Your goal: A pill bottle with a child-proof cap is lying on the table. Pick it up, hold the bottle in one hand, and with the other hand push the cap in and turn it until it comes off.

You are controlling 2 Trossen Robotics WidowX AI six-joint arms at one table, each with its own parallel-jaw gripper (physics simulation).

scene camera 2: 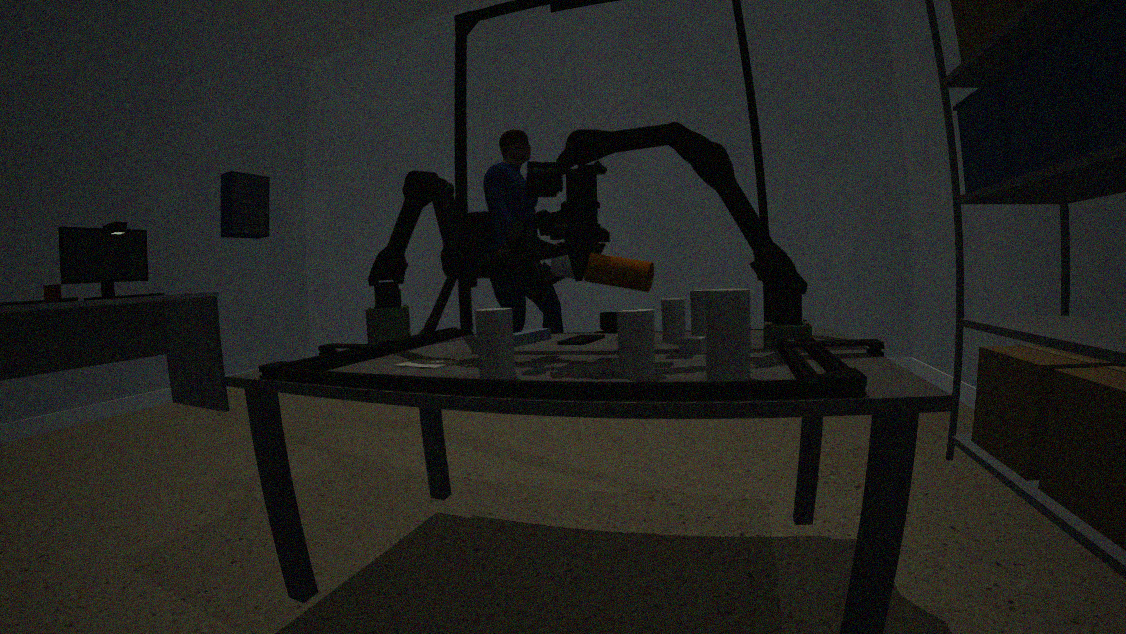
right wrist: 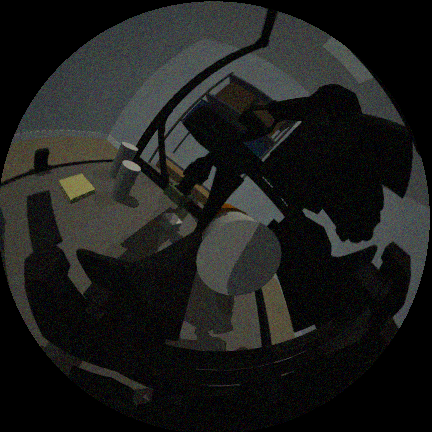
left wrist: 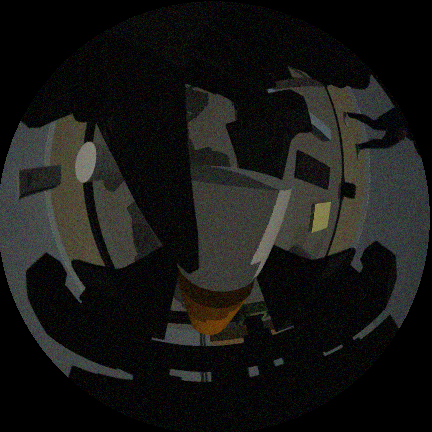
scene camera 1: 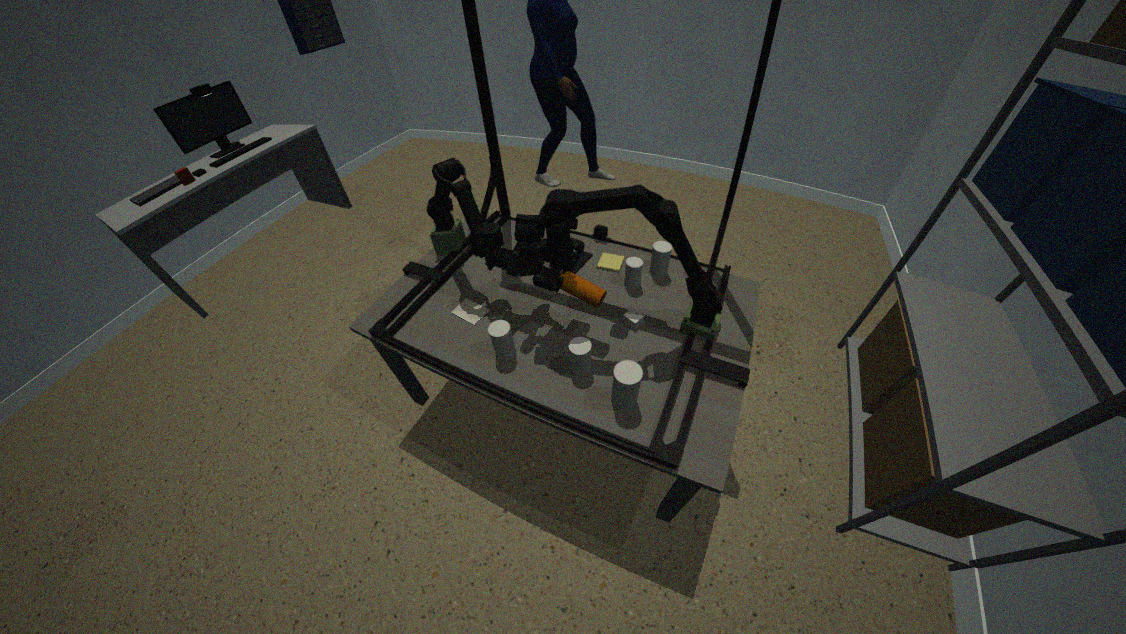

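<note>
The orange pill bottle is held level in the air above the table. Its pale cap points towards the right arm. My left gripper comes down from above and is shut on the bottle's body just behind the cap. My right gripper reaches in level from the left and is shut on the cap. In scene camera 1 the cap is hidden by the grippers.
Several white-topped cylinders stand on the table, among them those at the front and at the back. A yellow pad lies at the back. A person walks behind the table.
</note>
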